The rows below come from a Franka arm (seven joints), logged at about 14 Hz.
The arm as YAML. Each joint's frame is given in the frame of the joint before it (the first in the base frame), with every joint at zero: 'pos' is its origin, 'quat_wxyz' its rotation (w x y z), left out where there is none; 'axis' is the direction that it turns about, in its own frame. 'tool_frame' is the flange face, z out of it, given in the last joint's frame.
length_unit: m
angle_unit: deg
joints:
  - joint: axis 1
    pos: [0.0, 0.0, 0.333]
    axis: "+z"
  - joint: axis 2
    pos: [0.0, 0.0, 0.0]
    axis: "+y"
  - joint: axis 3
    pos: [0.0, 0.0, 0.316]
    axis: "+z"
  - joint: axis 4
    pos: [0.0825, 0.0, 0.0]
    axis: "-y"
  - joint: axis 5
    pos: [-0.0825, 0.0, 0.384]
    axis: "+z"
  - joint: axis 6
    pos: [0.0, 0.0, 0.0]
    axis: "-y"
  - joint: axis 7
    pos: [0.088, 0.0, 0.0]
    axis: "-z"
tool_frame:
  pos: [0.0, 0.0, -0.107]
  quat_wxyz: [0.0, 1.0, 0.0, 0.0]
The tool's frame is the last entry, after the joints.
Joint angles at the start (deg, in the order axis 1, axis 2, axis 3, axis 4, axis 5, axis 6, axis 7):
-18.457 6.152 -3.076 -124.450 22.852 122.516 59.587
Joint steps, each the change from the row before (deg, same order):
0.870 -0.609 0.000 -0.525 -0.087 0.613 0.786
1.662 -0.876 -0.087 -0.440 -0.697 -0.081 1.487
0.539 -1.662 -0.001 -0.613 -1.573 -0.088 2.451
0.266 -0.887 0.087 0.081 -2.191 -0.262 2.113
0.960 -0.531 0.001 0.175 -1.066 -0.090 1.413
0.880 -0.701 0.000 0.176 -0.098 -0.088 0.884
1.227 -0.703 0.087 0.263 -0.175 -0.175 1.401
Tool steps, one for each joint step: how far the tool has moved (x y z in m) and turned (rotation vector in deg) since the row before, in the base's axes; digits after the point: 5 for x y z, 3 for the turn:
0.00094 0.00767 0.00251 -0.386 -0.277 0.005
0.00189 0.01444 0.00466 -0.524 0.307 0.641
-0.00267 0.00506 0.01037 -1.294 0.205 -0.768
-0.00024 0.00208 0.00802 -1.707 0.429 -0.239
0.00251 0.00773 0.00590 -0.924 0.025 0.272
0.00234 0.00771 0.00765 -0.235 -0.527 0.105
0.00329 0.01159 0.00823 -0.247 -0.399 0.102

